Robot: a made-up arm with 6 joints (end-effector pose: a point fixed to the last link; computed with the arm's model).
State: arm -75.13 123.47 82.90 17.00 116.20 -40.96
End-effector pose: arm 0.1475 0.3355 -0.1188 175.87 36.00 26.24
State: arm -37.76 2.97 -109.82 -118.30 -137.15 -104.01
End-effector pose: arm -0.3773 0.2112 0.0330 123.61 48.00 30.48
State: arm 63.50 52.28 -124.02 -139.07 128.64 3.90
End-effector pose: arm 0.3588 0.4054 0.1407 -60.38 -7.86 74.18
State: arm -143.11 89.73 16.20 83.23 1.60 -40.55
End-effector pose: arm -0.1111 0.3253 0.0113 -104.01 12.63 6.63
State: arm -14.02 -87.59 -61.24 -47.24 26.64 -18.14
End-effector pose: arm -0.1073 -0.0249 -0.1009 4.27 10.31 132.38
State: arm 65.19 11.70 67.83 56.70 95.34 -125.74
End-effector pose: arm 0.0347 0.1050 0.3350 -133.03 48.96 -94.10
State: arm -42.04 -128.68 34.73 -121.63 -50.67 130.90
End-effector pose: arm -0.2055 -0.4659 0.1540 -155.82 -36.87 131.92
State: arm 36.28 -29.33 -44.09 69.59 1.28 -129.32
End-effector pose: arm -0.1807 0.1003 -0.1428 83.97 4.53 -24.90
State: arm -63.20 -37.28 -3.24 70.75 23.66 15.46
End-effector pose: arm 0.2314 0.0163 0.3614 33.52 -39.65 11.58
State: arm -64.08 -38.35 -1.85 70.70 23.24 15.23
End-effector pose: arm 0.2349 0.0124 0.3539 33.47 -38.23 11.59
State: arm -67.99 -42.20 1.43 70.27 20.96 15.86
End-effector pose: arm 0.2511 0.0060 0.3231 34.44 -32.71 13.29
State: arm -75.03 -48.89 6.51 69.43 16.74 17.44
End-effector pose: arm 0.2723 -0.0007 0.2636 37.43 -23.30 16.73
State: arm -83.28 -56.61 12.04 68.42 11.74 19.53
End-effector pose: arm 0.2812 -0.0036 0.1892 42.57 -13.16 21.14
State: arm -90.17 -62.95 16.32 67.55 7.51 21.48
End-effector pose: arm 0.2744 -0.0015 0.1268 48.24 -5.67 25.34
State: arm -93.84 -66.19 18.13 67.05 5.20 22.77
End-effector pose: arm 0.2659 0.0027 0.0956 52.03 -2.35 27.92
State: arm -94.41 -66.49 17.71 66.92 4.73 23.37
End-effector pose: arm 0.2649 0.0065 0.0927 53.14 -2.33 28.63
